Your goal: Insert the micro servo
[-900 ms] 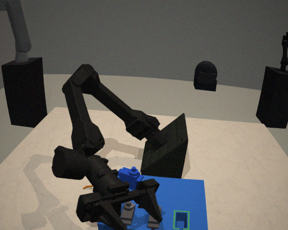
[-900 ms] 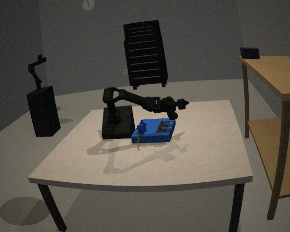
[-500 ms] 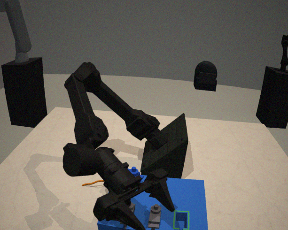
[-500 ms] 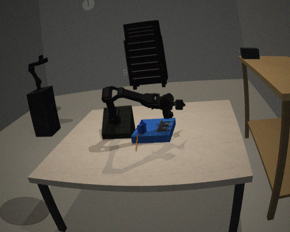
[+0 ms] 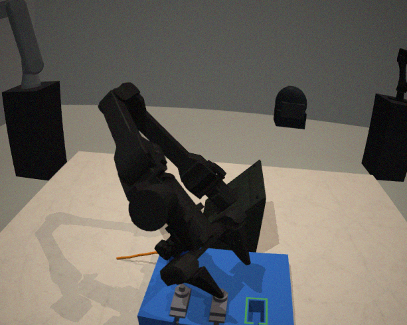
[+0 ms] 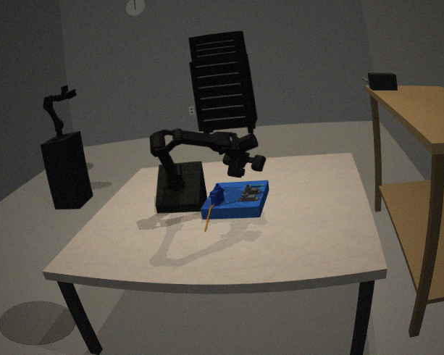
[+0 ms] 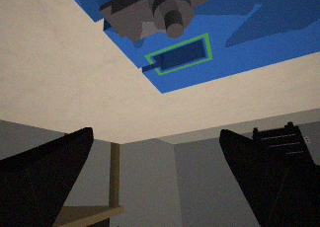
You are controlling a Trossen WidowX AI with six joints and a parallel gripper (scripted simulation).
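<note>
The deck is 12 cm behind my gripper tip, 2 cm to the right of it and 12 cm below it.
</note>
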